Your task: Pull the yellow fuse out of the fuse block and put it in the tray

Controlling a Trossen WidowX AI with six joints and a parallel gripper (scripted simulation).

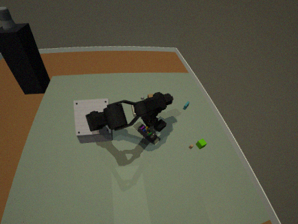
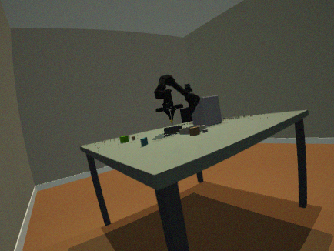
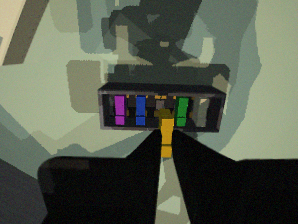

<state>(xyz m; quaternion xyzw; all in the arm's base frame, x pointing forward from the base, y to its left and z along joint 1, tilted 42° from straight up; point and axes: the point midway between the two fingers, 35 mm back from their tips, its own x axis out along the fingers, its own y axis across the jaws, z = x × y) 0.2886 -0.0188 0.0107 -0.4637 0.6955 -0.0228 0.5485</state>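
Now: gripper tip 10 mm past the tray, 210 mm to the right of it and 80 mm above it. From my gripper tip the other things lie so: blue fuse 10 mm behind, 20 mm to the left, 60 mm below; yellow fuse 10 mm below; green fuse 10 mm ahead, 20 mm to the right, 60 mm below.
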